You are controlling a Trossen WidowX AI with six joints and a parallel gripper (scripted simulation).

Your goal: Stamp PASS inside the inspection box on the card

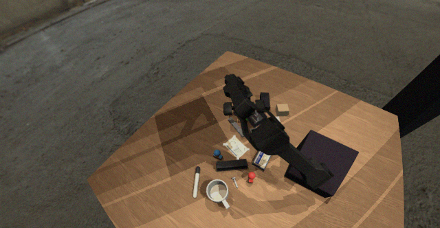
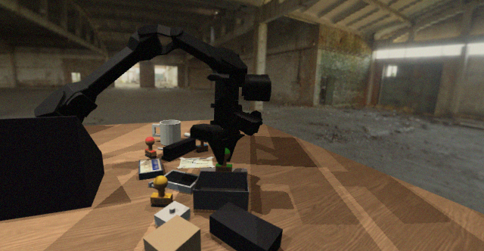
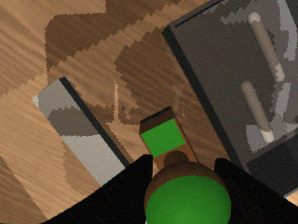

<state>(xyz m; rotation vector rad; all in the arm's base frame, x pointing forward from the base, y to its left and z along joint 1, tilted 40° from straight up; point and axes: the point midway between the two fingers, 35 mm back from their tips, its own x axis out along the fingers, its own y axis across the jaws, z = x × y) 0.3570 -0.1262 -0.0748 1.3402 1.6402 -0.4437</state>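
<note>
The green-knobbed stamp lies 1 cm below my gripper tip. From my gripper tip the other things lie so: grey box 5 cm to the right, 4 cm below, 3 cm behind; flat grey bar 5 cm below, 4 cm to the left, 2 cm ahead; ink pad 10 cm behind, 5 cm to the left, 5 cm below.
</note>
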